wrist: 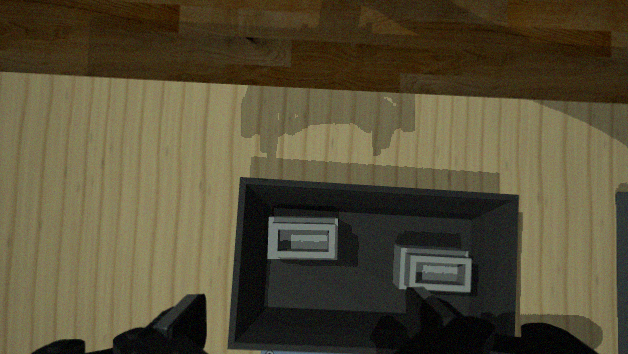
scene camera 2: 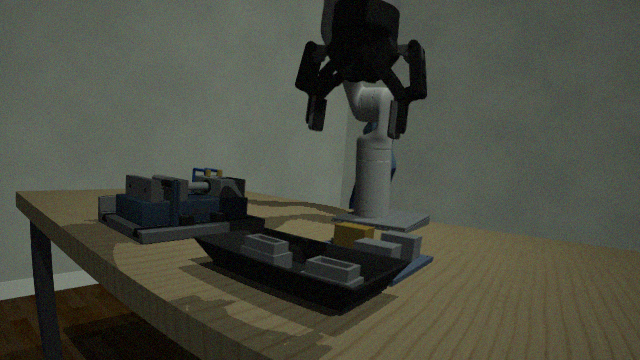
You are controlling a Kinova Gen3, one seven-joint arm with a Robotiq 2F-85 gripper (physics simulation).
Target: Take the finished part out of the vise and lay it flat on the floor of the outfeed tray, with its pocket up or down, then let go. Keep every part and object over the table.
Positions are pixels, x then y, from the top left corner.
Labels:
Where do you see a yellow block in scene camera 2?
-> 345, 233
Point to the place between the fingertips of the gripper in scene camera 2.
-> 352, 134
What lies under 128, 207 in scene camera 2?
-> A vise.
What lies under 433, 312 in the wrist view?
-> The gripper.

